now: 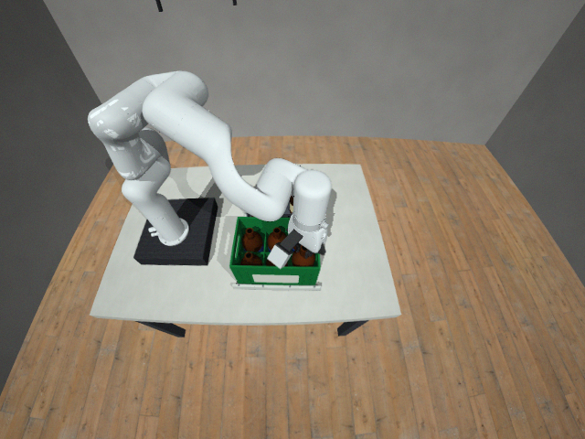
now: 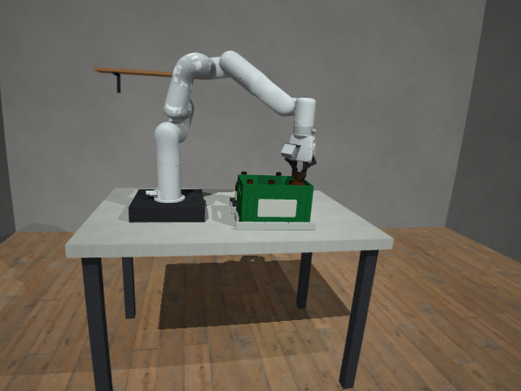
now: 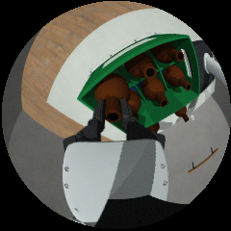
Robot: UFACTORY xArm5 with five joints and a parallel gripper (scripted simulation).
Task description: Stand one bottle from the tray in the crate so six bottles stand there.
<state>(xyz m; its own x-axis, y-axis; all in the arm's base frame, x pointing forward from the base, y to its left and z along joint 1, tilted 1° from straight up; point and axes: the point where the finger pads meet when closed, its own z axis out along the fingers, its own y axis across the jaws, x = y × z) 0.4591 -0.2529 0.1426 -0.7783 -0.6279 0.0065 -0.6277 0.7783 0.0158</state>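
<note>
Right now the brown bottle is 70 mm below my hand. The rest, counted from my hand: green crate: 130 mm below, 70 mm behind, 60 mm to the left; then dark tray: 300 mm to the left, 200 mm below, 20 mm behind.
</note>
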